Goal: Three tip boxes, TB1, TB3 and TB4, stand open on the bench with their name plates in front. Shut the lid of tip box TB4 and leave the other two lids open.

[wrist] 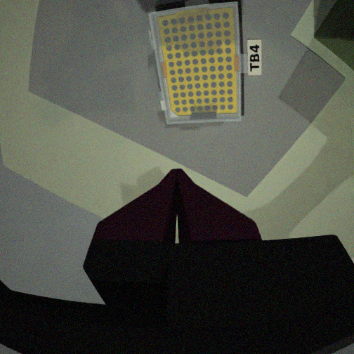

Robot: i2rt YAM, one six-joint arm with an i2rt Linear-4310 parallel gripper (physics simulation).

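Note:
Tip box TB4 [199,75] stands at the upper middle of the wrist view, with a yellow rack of grey-looking holes. Its clear lid [203,120] lies over the rack, and its pale rim frames the yellow on all sides; whether it is fully seated cannot be told from above. The name plate TB4 [254,57] is right of the box. My gripper [176,177] is shut and empty, its dark red fingertips together, below the box's near edge in the view and apart from it. Tip boxes TB1 and TB3 do not show here.
A dark green object [337,22] is at the upper right corner. The bench [90,65] has grey and pale green patches, with shadows left of the fingertips and to the right of the name plate. A dark shape meets the top edge behind the box.

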